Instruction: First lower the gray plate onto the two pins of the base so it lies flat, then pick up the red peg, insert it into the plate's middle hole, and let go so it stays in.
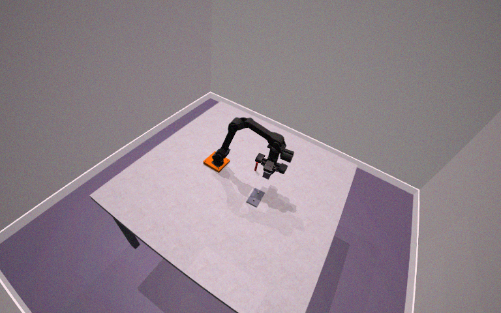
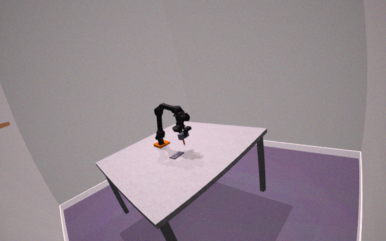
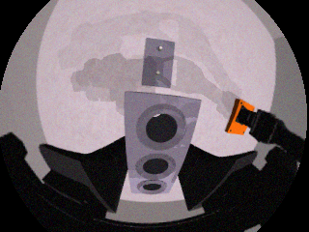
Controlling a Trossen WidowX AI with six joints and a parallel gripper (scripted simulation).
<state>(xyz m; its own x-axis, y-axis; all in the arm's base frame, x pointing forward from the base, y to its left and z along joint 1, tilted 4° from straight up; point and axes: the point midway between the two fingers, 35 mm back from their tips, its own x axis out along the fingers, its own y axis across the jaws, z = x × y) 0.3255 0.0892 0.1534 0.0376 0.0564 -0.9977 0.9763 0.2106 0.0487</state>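
My gripper tip is 12 cm to the left of the dark flat base, 11 cm above it and 2 cm short of it. Round my gripper tip: red peg (12 cm behind, 8 cm below, 5 cm to the left); gray plate (3 cm above).
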